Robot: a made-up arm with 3 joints. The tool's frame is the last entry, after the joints. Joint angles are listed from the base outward. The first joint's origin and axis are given. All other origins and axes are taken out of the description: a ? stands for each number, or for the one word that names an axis. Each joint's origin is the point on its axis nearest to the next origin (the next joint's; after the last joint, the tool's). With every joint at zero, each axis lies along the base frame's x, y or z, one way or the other. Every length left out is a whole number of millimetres.
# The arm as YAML. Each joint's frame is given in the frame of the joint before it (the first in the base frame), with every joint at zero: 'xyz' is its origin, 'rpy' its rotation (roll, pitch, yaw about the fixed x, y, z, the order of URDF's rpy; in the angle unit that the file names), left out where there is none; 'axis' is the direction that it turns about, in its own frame. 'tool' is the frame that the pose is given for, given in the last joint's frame.
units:
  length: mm
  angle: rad
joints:
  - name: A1
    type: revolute
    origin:
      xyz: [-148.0, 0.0, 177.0]
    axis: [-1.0, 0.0, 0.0]
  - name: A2
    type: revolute
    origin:
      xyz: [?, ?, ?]
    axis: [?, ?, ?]
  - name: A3
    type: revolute
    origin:
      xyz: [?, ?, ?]
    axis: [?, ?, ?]
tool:
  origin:
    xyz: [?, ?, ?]
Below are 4 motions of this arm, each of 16 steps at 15 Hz.
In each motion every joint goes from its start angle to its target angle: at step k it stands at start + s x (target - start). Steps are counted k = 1, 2, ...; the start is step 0. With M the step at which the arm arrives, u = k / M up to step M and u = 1 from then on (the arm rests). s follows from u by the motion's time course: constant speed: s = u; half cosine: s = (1 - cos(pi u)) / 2; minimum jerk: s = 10 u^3 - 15 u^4 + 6 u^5.
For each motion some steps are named. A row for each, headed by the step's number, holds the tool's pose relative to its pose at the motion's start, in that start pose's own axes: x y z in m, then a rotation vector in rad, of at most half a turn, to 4 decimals.
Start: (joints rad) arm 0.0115 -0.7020 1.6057
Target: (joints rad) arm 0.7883 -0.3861 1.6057
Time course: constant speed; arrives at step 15
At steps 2, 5, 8, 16:
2: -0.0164 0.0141 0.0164 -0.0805 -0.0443 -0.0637
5: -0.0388 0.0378 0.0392 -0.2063 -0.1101 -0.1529
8: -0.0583 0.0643 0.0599 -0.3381 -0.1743 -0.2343
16: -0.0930 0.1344 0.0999 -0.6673 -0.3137 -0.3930

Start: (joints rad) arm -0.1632 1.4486 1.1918
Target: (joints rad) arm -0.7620 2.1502 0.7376
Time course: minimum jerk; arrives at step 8
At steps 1, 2, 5, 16:
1: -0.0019 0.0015 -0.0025 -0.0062 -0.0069 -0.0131
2: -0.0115 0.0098 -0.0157 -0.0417 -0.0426 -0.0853
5: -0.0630 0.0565 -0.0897 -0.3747 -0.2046 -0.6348
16: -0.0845 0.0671 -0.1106 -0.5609 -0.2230 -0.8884

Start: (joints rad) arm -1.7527 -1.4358 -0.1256
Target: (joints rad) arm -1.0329 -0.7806 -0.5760
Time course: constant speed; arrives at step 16
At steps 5, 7, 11, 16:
5: -0.0776 0.0039 0.0521 -0.1927 0.2549 -0.1576
7: -0.1054 0.0037 0.0760 -0.2810 0.3605 -0.2103
11: -0.1556 0.0006 0.1287 -0.4747 0.5757 -0.2972
16: -0.2071 -0.0075 0.2029 -0.7452 0.8479 -0.3704

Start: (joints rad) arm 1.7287 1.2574 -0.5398
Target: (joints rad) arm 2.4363 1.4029 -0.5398
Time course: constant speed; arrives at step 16
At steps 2, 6, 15, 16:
2: 0.0441 -0.0045 -0.0128 -0.0265 -0.0630 -0.0590
6: 0.1339 -0.0203 -0.0283 -0.0749 -0.1905 -0.1774
15: 0.3303 -0.0852 -0.0107 -0.1612 -0.4849 -0.4437
16: 0.3506 -0.0946 -0.0043 -0.1688 -0.5184 -0.4731

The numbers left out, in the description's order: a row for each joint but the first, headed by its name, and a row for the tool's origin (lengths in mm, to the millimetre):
A2: xyz 0.0 -79.0 -404.0, axis 0.0 0.0 -1.0
A3: xyz -185.0 38.0 0.0, axis 1.0 0.0 0.0
tool: xyz 0.0 85.0 -64.0

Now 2 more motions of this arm.
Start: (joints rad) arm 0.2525 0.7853 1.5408
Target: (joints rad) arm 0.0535 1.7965 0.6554
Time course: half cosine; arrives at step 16
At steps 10, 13, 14, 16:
10: 0.0981 -0.0289 -0.1583 -0.5267 -0.6244 -0.3546
13: 0.1393 -0.0469 -0.1810 -0.6893 -0.7784 -0.5640
14: 0.1473 -0.0512 -0.1840 -0.7213 -0.8060 -0.6123
16: 0.1538 -0.0548 -0.1860 -0.7472 -0.8277 -0.6534

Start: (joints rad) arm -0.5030 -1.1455 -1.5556
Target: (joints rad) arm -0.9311 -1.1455 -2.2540
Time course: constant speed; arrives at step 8
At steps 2, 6, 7, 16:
2: 0.0479 0.0133 0.0075 -0.1303 0.0070 -0.0973
6: 0.1412 0.0205 0.0290 -0.3876 0.0718 -0.2852
7: 0.1634 0.0186 0.0358 -0.4506 0.0984 -0.3294
16: 0.1850 0.0154 0.0430 -0.5129 0.1291 -0.3721

